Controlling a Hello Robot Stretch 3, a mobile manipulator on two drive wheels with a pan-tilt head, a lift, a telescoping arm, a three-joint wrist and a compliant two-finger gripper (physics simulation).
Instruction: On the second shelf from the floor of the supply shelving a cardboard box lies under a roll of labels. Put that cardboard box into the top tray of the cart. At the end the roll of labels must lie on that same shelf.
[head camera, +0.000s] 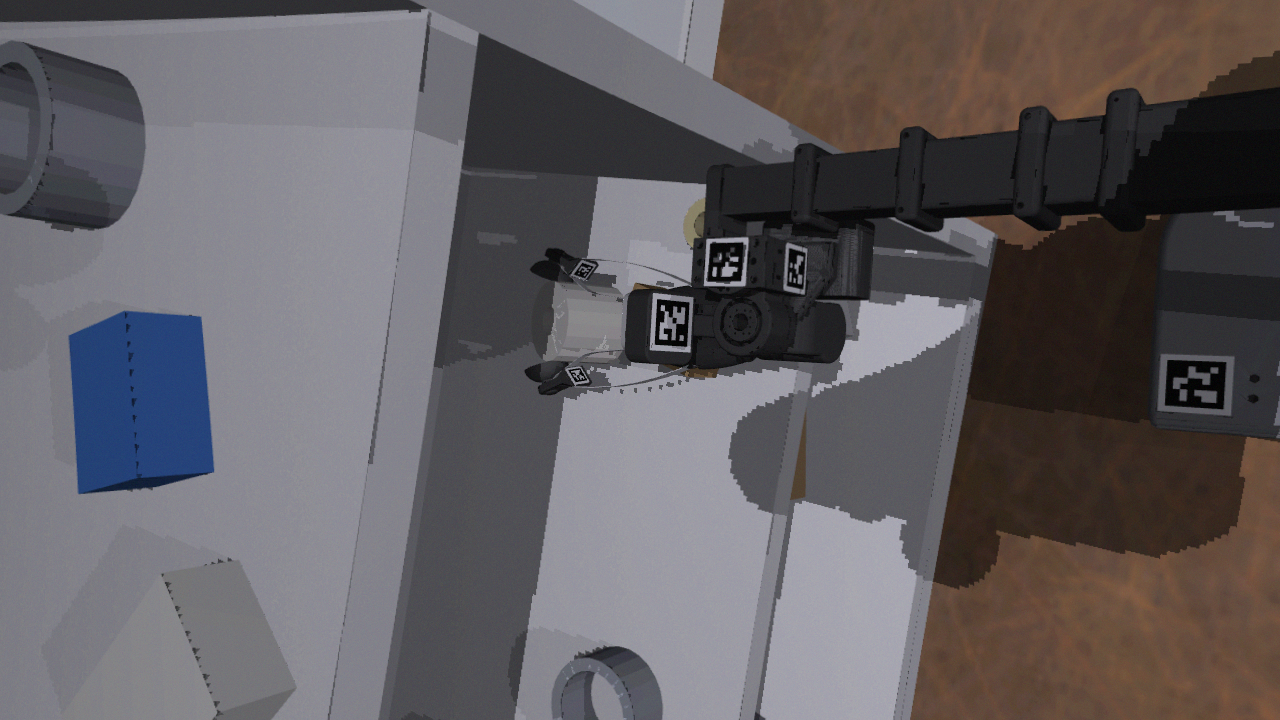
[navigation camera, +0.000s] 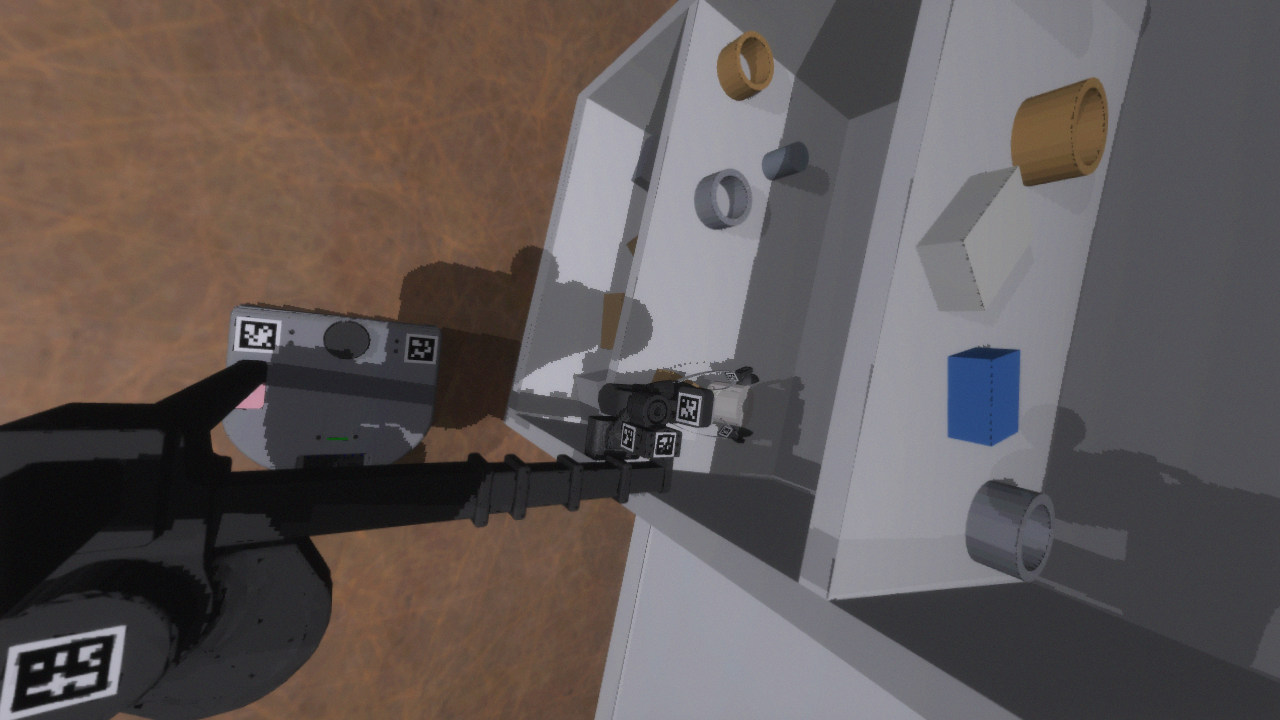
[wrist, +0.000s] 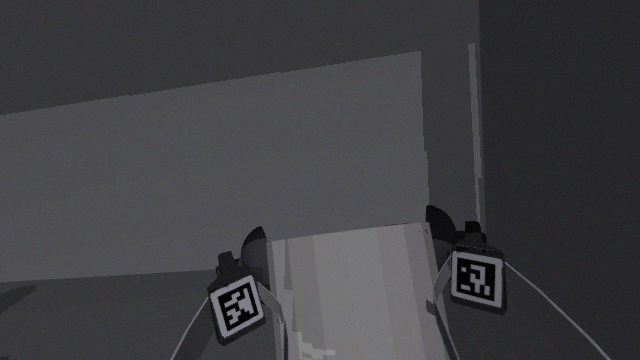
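My gripper is shut on the roll of labels, a pale off-white cylinder. Both fingertips lie against its sides in the wrist view. The gripper is inside a bay of the white shelving, over the shelf board. Small brown parts of what looks like the cardboard box show beneath the wrist; the wrist hides most of it. The roll is apart from these brown parts in the head view. The cart cannot be made out for certain.
A blue box, a grey box and rings are on the top board. A grey ring is on the same shelf as the gripper. A yellowish round thing is beside the arm. The side wall is close to the arm.
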